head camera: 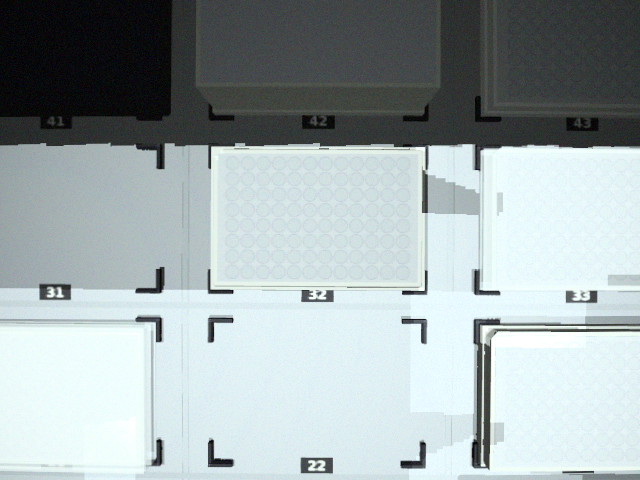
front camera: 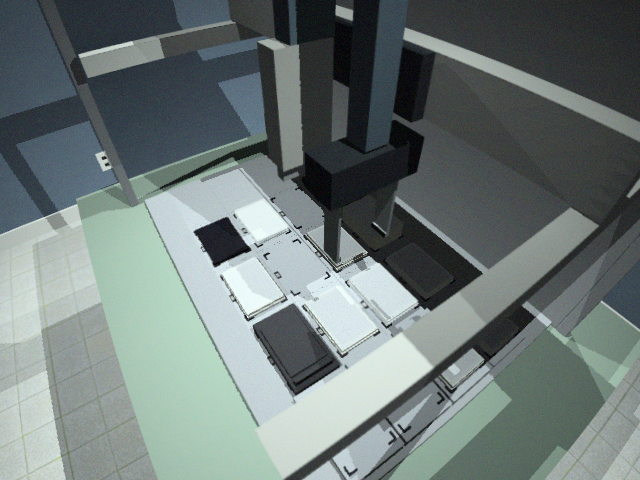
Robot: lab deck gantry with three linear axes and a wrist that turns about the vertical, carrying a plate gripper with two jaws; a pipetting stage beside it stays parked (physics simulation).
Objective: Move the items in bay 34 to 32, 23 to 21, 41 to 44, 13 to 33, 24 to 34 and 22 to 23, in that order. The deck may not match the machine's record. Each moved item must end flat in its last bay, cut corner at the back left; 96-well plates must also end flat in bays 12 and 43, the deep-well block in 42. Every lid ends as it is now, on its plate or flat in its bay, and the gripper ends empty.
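Frame: origin at the robot's base, x ahead, y left, z up, level; metres.
Seen in the pictures: gripper, fingertip midpoint: (front camera: 356, 243); robot's base, link origin: (front camera: 195, 232).
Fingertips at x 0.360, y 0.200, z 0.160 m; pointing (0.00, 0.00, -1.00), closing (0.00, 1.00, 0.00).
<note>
Offsets run from my fingertips to a thing's top centre. "spot": to the spot under its first point.
My gripper (front camera: 360, 246) is open with nothing between its jaws; in the front view it hangs across the bay 32 plate and the bay 42 block, its height unclear. White 96-well plates lie in bay 32 @[spot: dz -0.145, dx -0.102, dy +0.079 m] (front camera: 351, 245) (head camera: 317, 217), bay 33 @[spot: dz -0.146, dx +0.035, dy +0.054 m] (front camera: 382, 291) (head camera: 563, 217) and bay 23 @[spot: dz -0.146, dx +0.036, dy -0.051 m] (front camera: 341, 317) (head camera: 563, 403), whose cut corner shows at the back left. A white item @[dz -0.145, dx -0.296, dy -0.050 m] (front camera: 261, 221) (head camera: 67, 397) lies in bay 21. The deep-well block @[dz -0.118, dx -0.132, dy +0.164 m] (head camera: 317, 46) stands in bay 42. A shaded plate @[dz -0.145, dx +0.032, dy +0.164 m] (front camera: 418, 268) (head camera: 568, 56) lies in bay 43. A white plate @[dz -0.145, dx -0.132, dy -0.157 m] (front camera: 253, 284) lies in bay 12.
A black item @[dz -0.129, dx -0.300, dy +0.165 m] (head camera: 82, 56) occupies bay 41. A black flat item @[dz -0.152, dx -0.296, dy -0.157 m] (front camera: 222, 240) and a dark stepped item @[dz -0.129, dx +0.036, dy -0.156 m] (front camera: 294, 343) lie along the left row. Beyond the front beam (front camera: 351, 408) are a white plate @[dz -0.131, dx +0.196, dy +0.057 m] (front camera: 461, 367) and a shaded item @[dz -0.131, dx +0.196, dy +0.164 m] (front camera: 496, 335). Bays 22 and 31 hold no item.
</note>
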